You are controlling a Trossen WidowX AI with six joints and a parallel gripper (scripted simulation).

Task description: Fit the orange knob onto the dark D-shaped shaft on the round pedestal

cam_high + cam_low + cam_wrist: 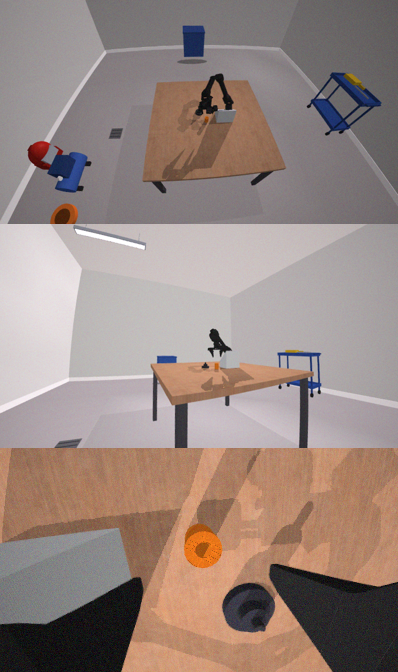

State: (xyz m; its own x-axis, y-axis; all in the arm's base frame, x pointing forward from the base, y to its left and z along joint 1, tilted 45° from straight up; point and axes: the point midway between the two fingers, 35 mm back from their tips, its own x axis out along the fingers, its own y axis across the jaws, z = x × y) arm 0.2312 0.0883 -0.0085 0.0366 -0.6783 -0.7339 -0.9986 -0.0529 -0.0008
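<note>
The orange knob is 90 mm below my gripper tip. Round my gripper tip: dark round pedestal: 80 mm ahead, 120 mm to the right, 90 mm below.
</note>
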